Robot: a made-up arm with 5 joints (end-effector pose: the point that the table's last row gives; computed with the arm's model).
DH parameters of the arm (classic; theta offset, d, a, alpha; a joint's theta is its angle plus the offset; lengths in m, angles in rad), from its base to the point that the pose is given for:
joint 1: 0 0.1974 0 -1.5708
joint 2: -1.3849 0 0.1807 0
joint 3: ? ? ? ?
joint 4: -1.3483 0 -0.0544 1.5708
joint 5: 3.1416 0.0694 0 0
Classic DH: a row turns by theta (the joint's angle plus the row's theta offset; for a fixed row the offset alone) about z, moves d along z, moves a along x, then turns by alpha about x.
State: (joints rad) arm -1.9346 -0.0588 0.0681 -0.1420 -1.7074
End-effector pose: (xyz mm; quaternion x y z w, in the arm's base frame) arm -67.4 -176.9 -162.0 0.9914 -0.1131 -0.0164 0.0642
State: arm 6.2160 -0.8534 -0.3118 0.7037 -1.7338
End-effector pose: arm 446.7 -30.1 212.5 0.6546 0.7205 0.1421 0.1792
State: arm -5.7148 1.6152 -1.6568 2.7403 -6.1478
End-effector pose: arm 189.2 120.8 -275.6 0.2145 0.0472 -0.9158 0.3363
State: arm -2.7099 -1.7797 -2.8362 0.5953 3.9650
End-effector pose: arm 683.9 315.1 134.3 -0.4174 0.0828 -0.7325 0.5314
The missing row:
joint 3: -0.4084 0 -0.4881 0
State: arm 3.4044 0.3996 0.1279 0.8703 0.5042
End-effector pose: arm 102.1 27.5 -183.1 0.0922 0.7600 0.2407 0.5966
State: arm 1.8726 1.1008 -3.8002 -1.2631 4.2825
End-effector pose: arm -57.1 183.3 731.9 0.1427 -0.3726 0.9151 0.0587
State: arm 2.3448 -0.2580 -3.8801 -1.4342 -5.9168
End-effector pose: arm 332.2 -339.9 457.7 0.5150 0.7834 -0.0743 0.3400
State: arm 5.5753 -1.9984 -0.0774 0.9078 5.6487
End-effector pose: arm 208.4 -178.3 501.6 0.8337 -0.0306 0.4318 0.3429
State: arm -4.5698 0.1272 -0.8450 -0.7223 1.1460
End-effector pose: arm -74.7 520.5 126.5 -0.7217 -0.2104 -0.0927 0.6529
